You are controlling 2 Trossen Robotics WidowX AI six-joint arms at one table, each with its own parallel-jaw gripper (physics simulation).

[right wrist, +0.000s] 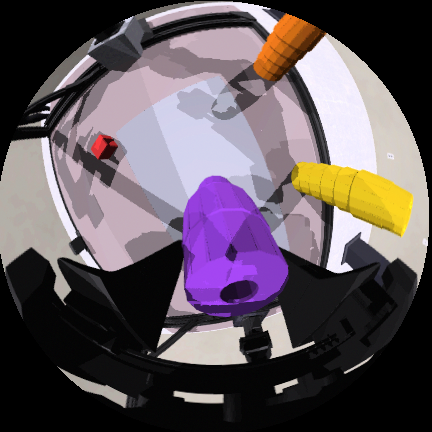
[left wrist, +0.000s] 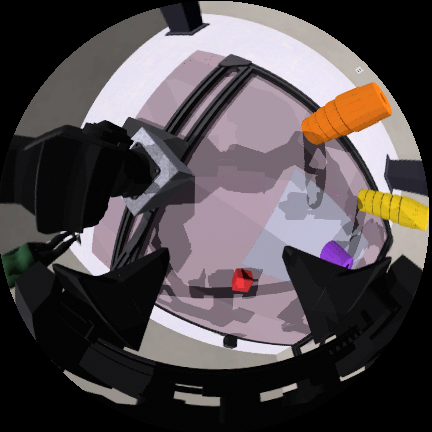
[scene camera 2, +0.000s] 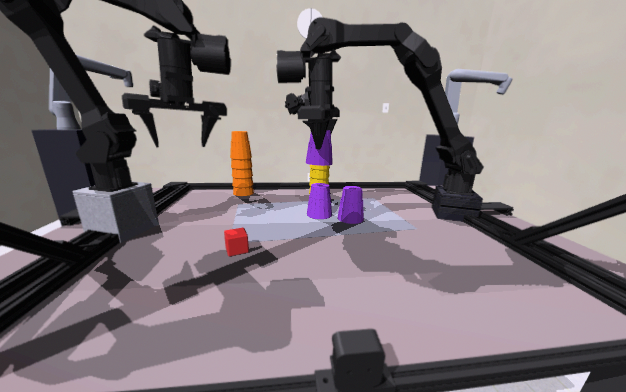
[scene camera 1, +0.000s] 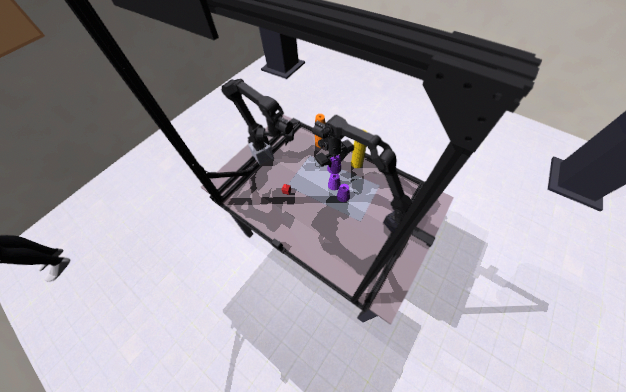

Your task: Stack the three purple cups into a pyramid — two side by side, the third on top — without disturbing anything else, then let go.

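Seen in the pictures: left gripper, between the fingertips: (left wrist: 227, 253) (scene camera 2: 181, 147) (scene camera 1: 277, 144); right gripper, between the fingertips: (right wrist: 225, 247) (scene camera 2: 321, 147) (scene camera 1: 335, 164); left arm's base, origin of its link: (left wrist: 134, 170) (scene camera 2: 114, 186) (scene camera 1: 259, 145); right arm's base, origin of its link: (right wrist: 250, 319) (scene camera 2: 457, 191) (scene camera 1: 400, 218).
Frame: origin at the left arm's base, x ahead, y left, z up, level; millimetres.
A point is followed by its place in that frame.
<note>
My right gripper (scene camera 1: 334, 154) @[x 426, y 223, z 83 mm] (scene camera 2: 319, 145) @[x 426, y 223, z 83 mm] (right wrist: 225, 247) @[x 426, y 223, z 83 mm] is shut on a purple cup (scene camera 1: 335, 165) @[x 445, y 209, z 102 mm] (scene camera 2: 320, 158) @[x 430, y 191, z 59 mm] (right wrist: 220, 230) @[x 397, y 217, z 113 mm], held upright in the air above the left standing cup, with a gap between them. That left purple cup (scene camera 1: 334, 182) @[x 447, y 208, z -41 mm] (scene camera 2: 319, 201) @[x 430, y 194, z -56 mm] and the right purple cup (scene camera 1: 343, 193) @[x 533, y 200, z -34 mm] (scene camera 2: 351, 205) @[x 516, y 189, z -57 mm] stand upside down on the pale mat (scene camera 1: 305, 182) @[x 314, y 104, z -106 mm] (scene camera 2: 287, 229) @[x 369, y 106, z -106 mm], side by side with a small gap. One standing purple cup (left wrist: 335, 254) @[x 397, y 218, z -55 mm] shows partly behind a finger in the left wrist view. My left gripper (scene camera 2: 180, 146) @[x 142, y 57, z 88 mm] (left wrist: 227, 253) @[x 142, y 57, z 88 mm] is open and empty, high over the left of the table.
An orange cup stack (scene camera 1: 320, 118) (scene camera 2: 241, 162) (left wrist: 345, 115) (right wrist: 285, 47) stands at the back left. A yellow stack (scene camera 1: 358, 152) @[x 406, y 400, z 31 mm] (scene camera 2: 319, 175) (left wrist: 392, 208) @[x 365, y 399, z 32 mm] (right wrist: 350, 192) stands behind the purple cups. A red cube (scene camera 1: 286, 189) @[x 315, y -18, z -66 mm] (scene camera 2: 236, 242) @[x 311, y -30, z -78 mm] (left wrist: 242, 280) @[x 288, y -5, z -66 mm] (right wrist: 103, 147) @[x 308, y 4, z -66 mm] lies left of the mat.
</note>
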